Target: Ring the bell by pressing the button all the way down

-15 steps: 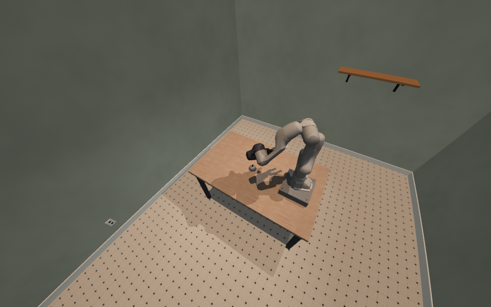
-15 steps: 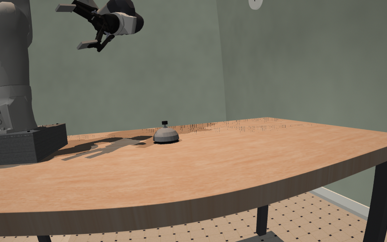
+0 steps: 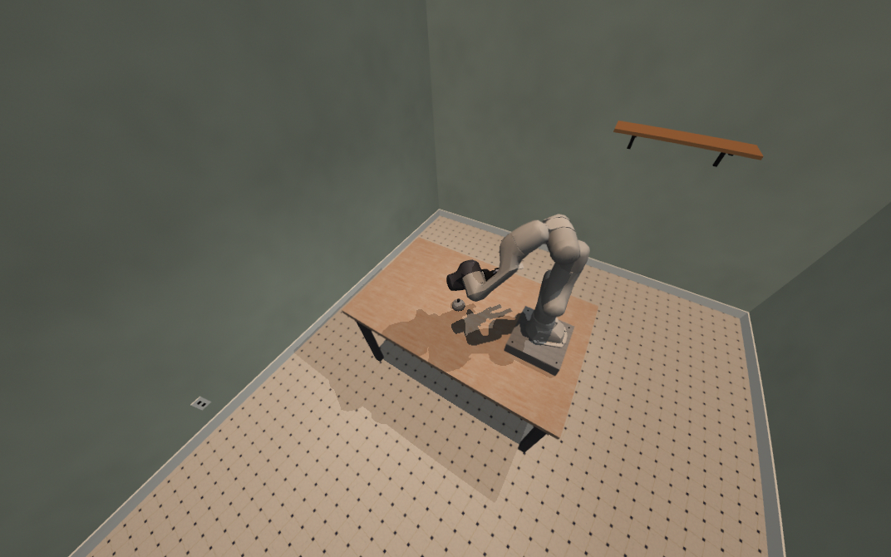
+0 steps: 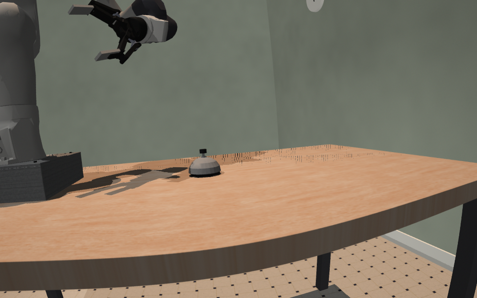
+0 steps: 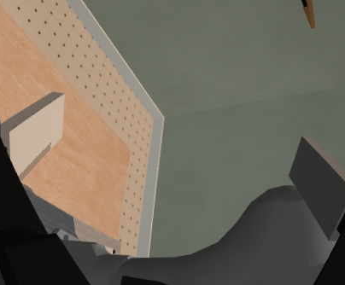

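My gripper is now 31 cm above the button, 28 cm short of it and 6 cm to the right of it. Also, from my hand: bell 33 cm below, 28 cm ahead, 6 cm to the left.
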